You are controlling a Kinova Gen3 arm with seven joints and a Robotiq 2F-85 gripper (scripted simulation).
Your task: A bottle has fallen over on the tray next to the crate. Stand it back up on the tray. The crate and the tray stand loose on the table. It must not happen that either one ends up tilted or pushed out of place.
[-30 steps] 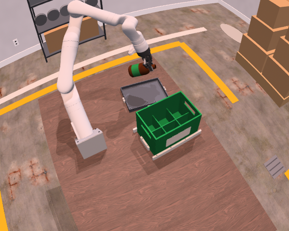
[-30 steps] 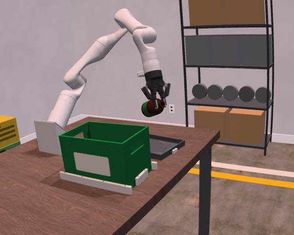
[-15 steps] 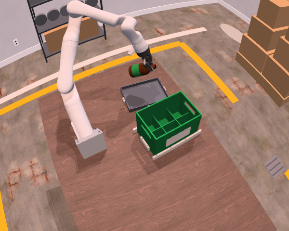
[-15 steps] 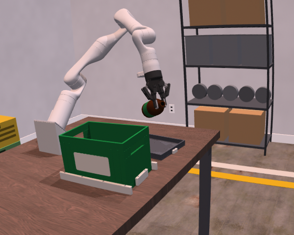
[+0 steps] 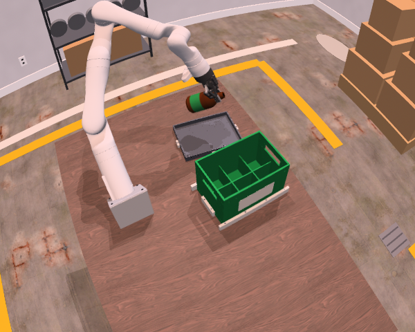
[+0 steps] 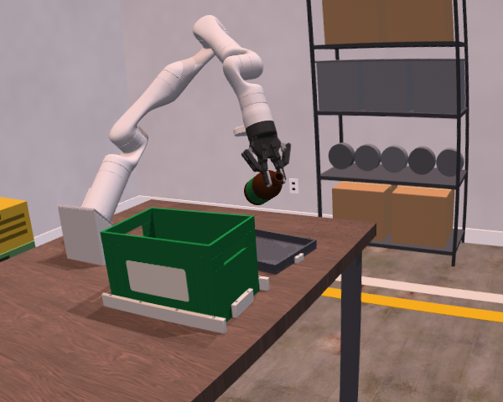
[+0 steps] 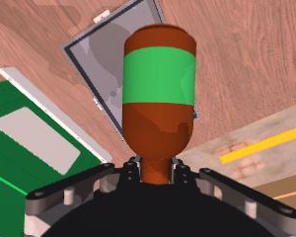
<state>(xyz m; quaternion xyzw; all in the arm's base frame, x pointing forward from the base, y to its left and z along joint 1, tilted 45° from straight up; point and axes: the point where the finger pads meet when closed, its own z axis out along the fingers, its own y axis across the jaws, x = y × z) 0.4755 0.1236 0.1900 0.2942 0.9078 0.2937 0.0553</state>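
My gripper is now 4 cm past the bottle, 2 cm to the right of it and 3 cm above it. From my hand the other things lie so: green crate: 5 cm behind, 32 cm to the right, 12 cm below; dark grey tray: 6 cm behind, 2 cm to the right, 19 cm below.
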